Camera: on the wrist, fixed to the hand. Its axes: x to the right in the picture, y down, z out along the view.
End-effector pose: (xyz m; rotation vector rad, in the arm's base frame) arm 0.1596 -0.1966 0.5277 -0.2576 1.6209 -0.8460
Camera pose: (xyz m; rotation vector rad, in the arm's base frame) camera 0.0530 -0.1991 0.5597 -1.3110 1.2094 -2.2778
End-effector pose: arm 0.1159 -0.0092 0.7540 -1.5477 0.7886 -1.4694
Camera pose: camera 0.0141 -0.0031 0.7985 1.6480 0.7687 2.4256
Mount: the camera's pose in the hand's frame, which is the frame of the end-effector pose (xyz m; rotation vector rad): 0.0034 -0.0528 -0.0979 0.3072 0.1917 -1.5470
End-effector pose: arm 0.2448 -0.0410 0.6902 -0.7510 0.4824 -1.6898
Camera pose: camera 0.1387 -0.0383 0.6568 0.6806 0.3862 2.8963
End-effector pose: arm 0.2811 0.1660 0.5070 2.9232 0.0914 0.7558
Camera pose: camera 0.2350 0.2286 0.5866 1.9224 2.1890 0.6342
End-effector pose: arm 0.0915 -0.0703 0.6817 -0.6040 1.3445 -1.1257
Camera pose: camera -0.0167 -0.0695 0.7077 -1.3875 0.6324 -2.5874
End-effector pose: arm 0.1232 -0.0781 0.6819 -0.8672 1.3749 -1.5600
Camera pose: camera 0.0248 -0.0418 0.7191 1.4889 -0.2769 2.4445
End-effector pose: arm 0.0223 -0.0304 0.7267 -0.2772 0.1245 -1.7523
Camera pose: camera -0.0534 -0.0299 0.6451 -0.0904 0.2914 2.9697
